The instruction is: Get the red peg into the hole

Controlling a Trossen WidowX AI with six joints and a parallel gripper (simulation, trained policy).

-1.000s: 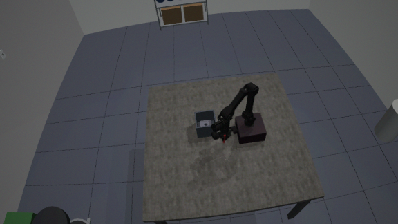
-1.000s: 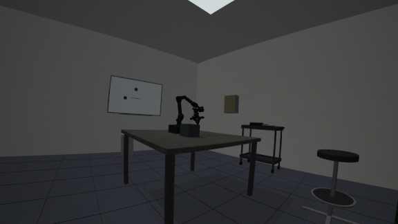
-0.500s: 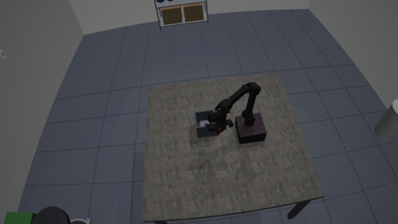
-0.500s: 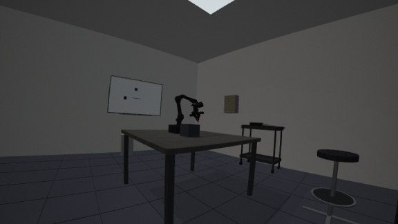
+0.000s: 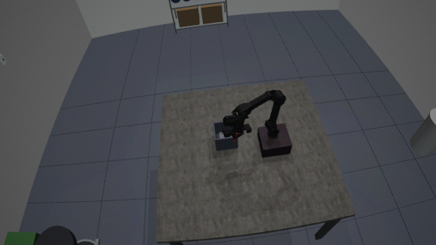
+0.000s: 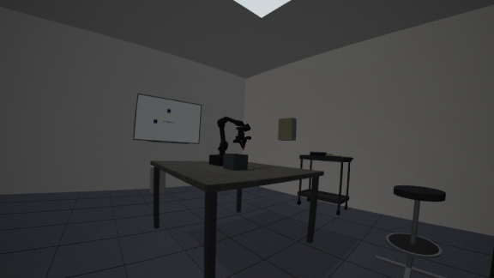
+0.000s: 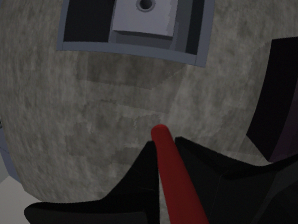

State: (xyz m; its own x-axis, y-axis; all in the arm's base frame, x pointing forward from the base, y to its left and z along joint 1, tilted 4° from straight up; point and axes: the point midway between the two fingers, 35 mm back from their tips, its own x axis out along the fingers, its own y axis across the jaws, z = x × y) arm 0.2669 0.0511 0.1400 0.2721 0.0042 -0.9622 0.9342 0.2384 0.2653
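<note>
My gripper tip is now 50 mm short of the light plate, 130 mm to the left of it and 150 mm above it. The rest, counted from my gripper tip: red peg 20 mm above.
</note>
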